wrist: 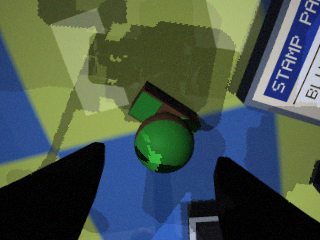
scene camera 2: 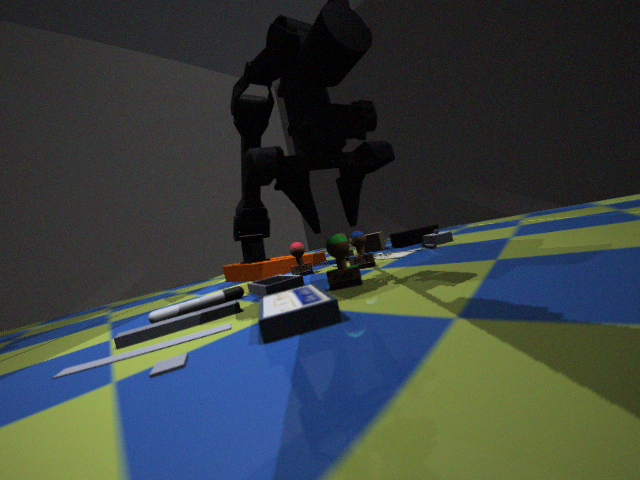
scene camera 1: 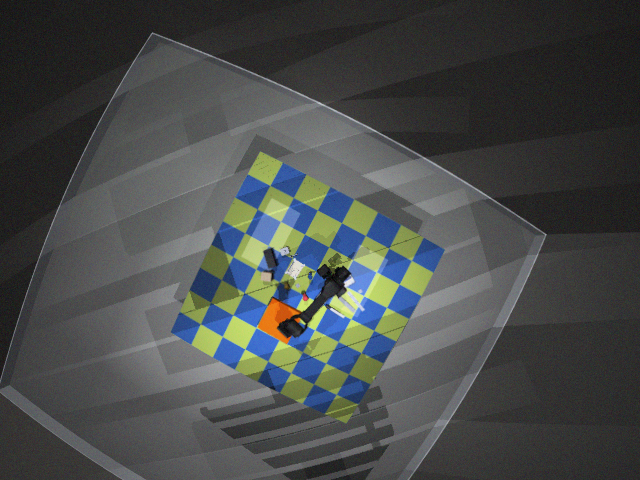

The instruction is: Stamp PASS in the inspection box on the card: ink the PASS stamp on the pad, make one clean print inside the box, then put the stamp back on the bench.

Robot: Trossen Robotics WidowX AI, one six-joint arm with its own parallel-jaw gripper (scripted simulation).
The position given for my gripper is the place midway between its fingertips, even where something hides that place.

Observation:
In view: my gripper (scene camera 2: 336,229), a green-knobbed stamp (scene camera 2: 337,246), a marker (scene camera 2: 194,305), a flat ruler (scene camera 2: 166,344), a labelled box (scene camera 2: 281,315), a bar (scene camera 2: 141,334) and an ink pad (scene camera 2: 279,283).
The green-knobbed stamp is seen too in the wrist view (wrist: 164,140). My gripper is seen too in the wrist view (wrist: 160,159). The wrist view misses the marker: it is out of frame. The wrist view does not show the flat ruler: it is out of frame.

